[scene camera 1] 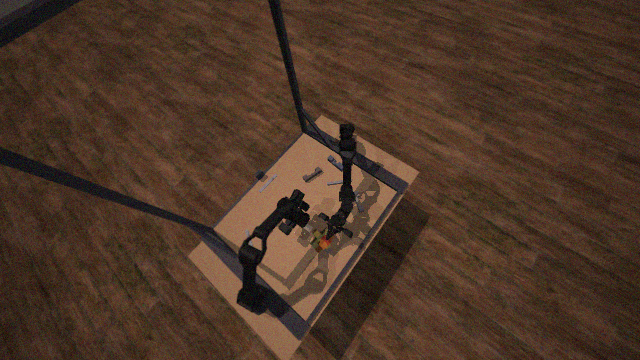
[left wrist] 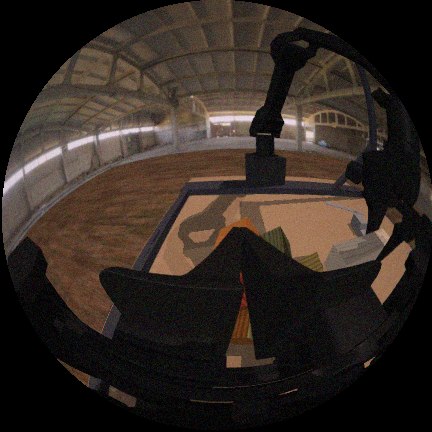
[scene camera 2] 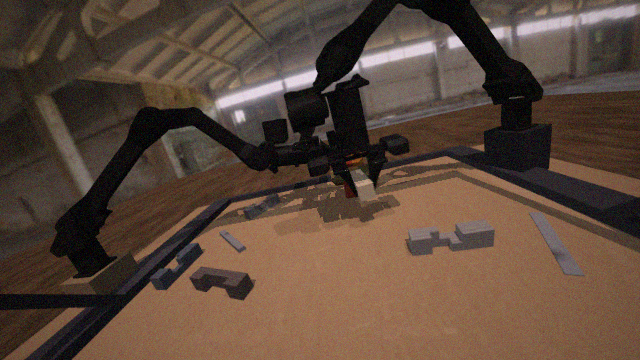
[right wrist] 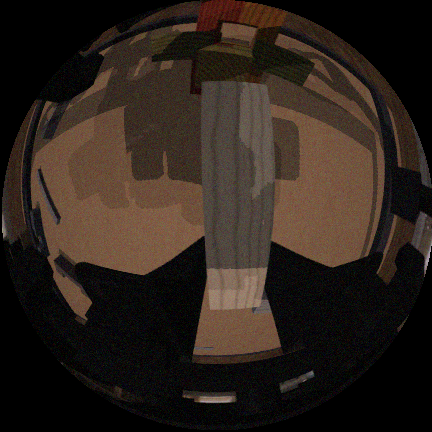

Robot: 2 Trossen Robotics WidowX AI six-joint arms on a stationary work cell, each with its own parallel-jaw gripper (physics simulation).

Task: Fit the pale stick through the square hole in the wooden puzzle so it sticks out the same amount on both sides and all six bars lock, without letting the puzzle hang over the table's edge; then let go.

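Places are measured from the left arm's base along level axes (x right, y back, z down), in metres.
Pixels of known places: left gripper, fingertip midpoint: (scene camera 1: 326, 239) (left wrist: 238, 233); right gripper, fingertip midpoint: (left wrist: 369, 254) (scene camera 2: 364, 194) (right wrist: 231, 242); left arm's base at its link origin: (scene camera 2: 96, 267); right arm's base at its link origin: (scene camera 1: 254, 299) (left wrist: 264, 154) (scene camera 2: 516, 127).
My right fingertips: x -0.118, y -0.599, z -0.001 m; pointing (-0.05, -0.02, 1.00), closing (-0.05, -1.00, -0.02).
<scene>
For each thing: its top centre in the pictures, then the offset to it from my right fingertips. Level surfaces: height alone.
- table at its surface level: dz +0.066 m
- pale stick at its top centre: (right wrist: 241, 211) (left wrist: 370, 240) (scene camera 2: 358, 175) (scene camera 1: 301, 223) dz -0.032, dx -0.029, dy +0.003 m
- dark notched block at its top centre: (scene camera 2: 216, 275) (right wrist: 70, 280) (scene camera 1: 311, 173) dz +0.036, dx +0.139, dy +0.280 m
- blue-grey piece at its top centre: (scene camera 2: 175, 259) (right wrist: 35, 235) (scene camera 1: 335, 162) dz +0.036, dx +0.069, dy +0.429 m
The wooden puzzle (scene camera 1: 320, 242) (scene camera 2: 347, 185) (left wrist: 278, 238) (right wrist: 241, 60), a cluster of red, orange and green bars, sits on the table (scene camera 1: 273, 248) (scene camera 2: 351, 310) near its middle. My right gripper (scene camera 1: 306, 225) (scene camera 2: 362, 176) (right wrist: 231, 242) is shut on the pale stick (scene camera 1: 311, 228) (scene camera 2: 366, 188) (left wrist: 354, 250) (right wrist: 238, 169), holding it near its rear end. The stick's far end meets the puzzle's side; I cannot tell whether it is inside the hole. My left gripper (scene camera 1: 328, 233) (left wrist: 238, 233) is shut and empty, with its tips pressed against the puzzle from the opposite side.
Loose grey pieces lie around: a notched block (scene camera 2: 450, 238), a dark notched block (scene camera 2: 221, 281) (scene camera 1: 312, 174), a blue-grey piece (scene camera 2: 174, 267), thin strips (scene camera 2: 232, 240) (scene camera 1: 268, 183) (scene camera 2: 547, 232). A dark frame (scene camera 2: 196, 224) borders the table. The table edge (scene camera 1: 366, 236) is to the puzzle's right in scene camera 1.
</scene>
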